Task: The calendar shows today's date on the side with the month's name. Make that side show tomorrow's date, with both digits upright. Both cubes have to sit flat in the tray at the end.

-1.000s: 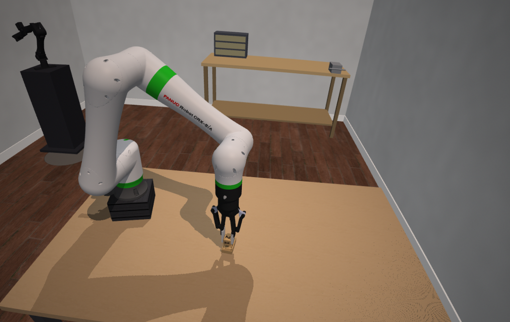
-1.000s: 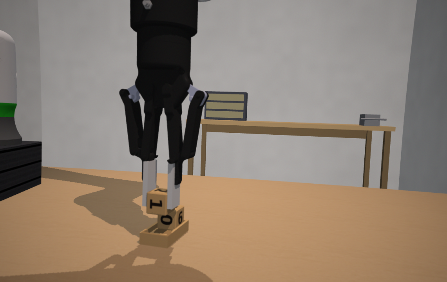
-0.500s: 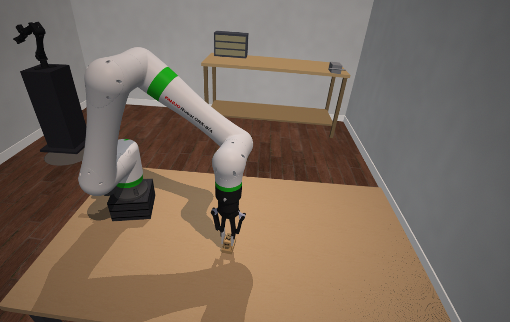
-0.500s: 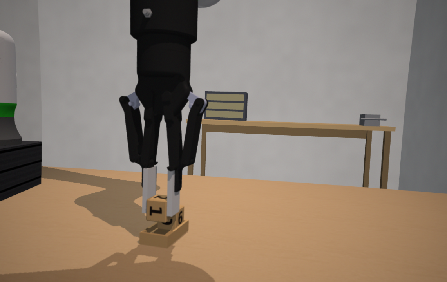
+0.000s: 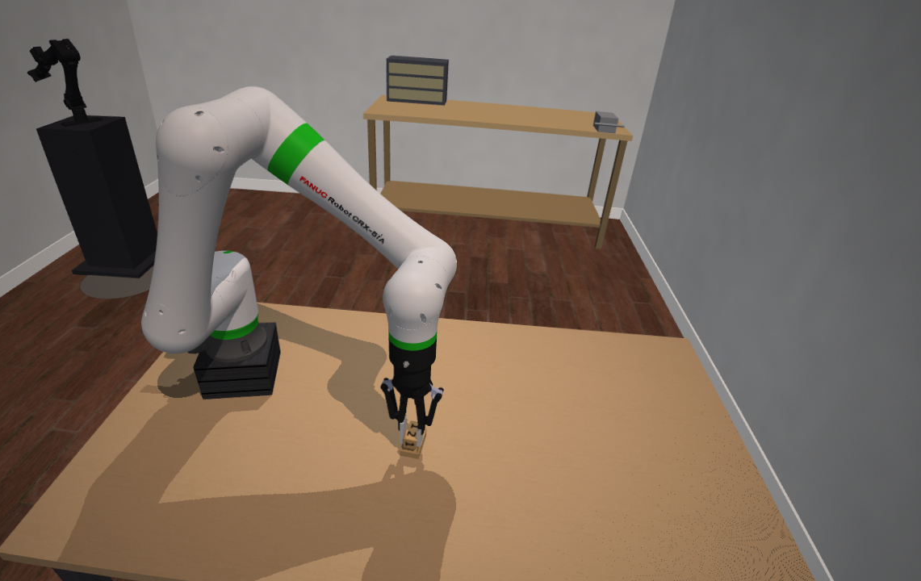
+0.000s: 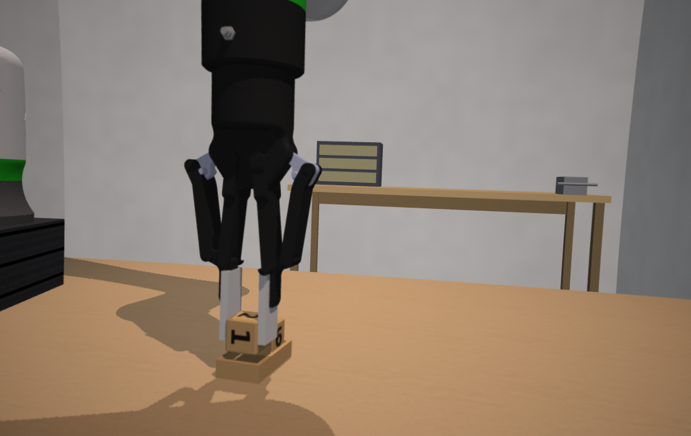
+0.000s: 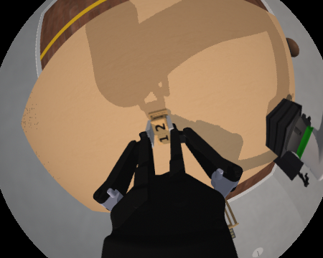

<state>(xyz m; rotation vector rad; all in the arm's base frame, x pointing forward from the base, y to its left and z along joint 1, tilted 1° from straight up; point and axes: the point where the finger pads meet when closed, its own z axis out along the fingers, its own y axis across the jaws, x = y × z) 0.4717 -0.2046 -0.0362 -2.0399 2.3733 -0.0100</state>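
The wooden tray is 20 mm to the left of my hand and 60 mm below it.
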